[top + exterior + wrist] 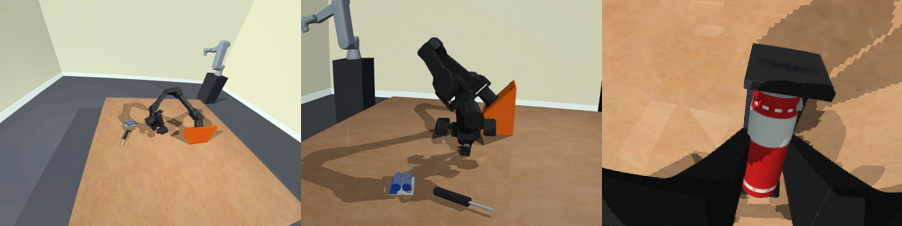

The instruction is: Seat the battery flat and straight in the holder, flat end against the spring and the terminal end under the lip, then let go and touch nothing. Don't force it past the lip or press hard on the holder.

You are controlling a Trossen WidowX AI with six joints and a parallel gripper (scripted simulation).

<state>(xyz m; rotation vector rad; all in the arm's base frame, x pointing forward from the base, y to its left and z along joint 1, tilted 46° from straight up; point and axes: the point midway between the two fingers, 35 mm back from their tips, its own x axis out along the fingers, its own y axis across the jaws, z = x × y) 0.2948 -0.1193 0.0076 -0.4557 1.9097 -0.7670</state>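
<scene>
Now: the battery 1 cm above my gripper tip. The rest, counted from my gripper tip: black-handled screwdriver: 33 cm ahead, 2 cm to the left.
</scene>
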